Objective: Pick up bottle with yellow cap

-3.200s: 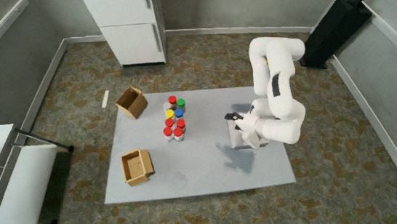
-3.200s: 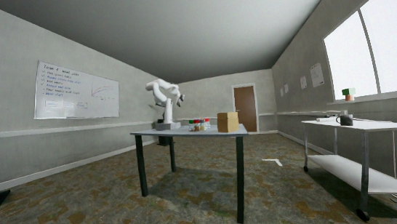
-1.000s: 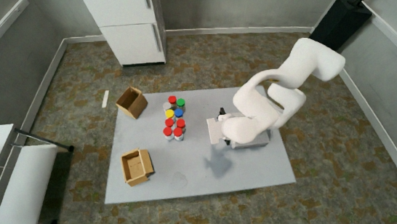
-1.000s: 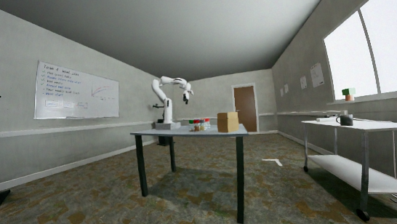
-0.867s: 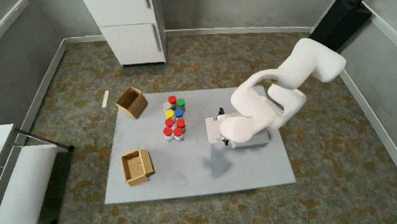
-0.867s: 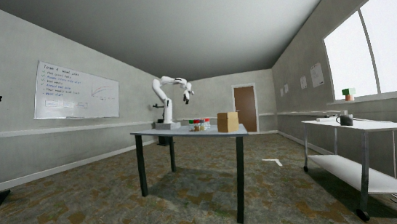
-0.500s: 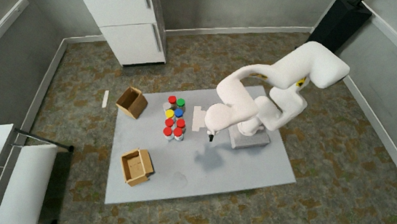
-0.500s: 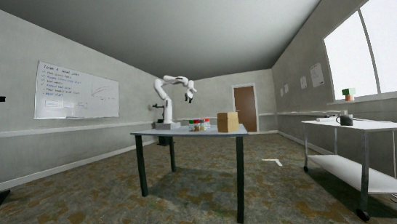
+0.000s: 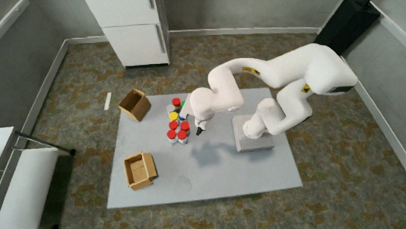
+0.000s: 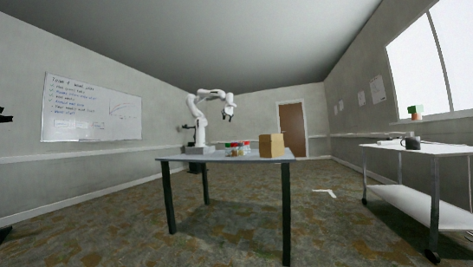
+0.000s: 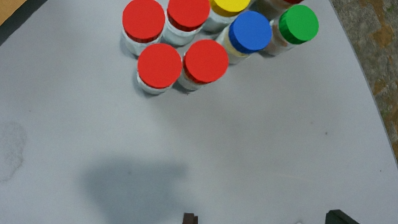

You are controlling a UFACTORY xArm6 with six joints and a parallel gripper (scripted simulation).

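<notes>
Right now my hand is 20 cm short of the red-capped bottle, 6 cm to the left of it and 29 cm above it. Round my hand: green-capped bottle: 14 cm ahead, 21 cm to the right, 29 cm below.
</notes>
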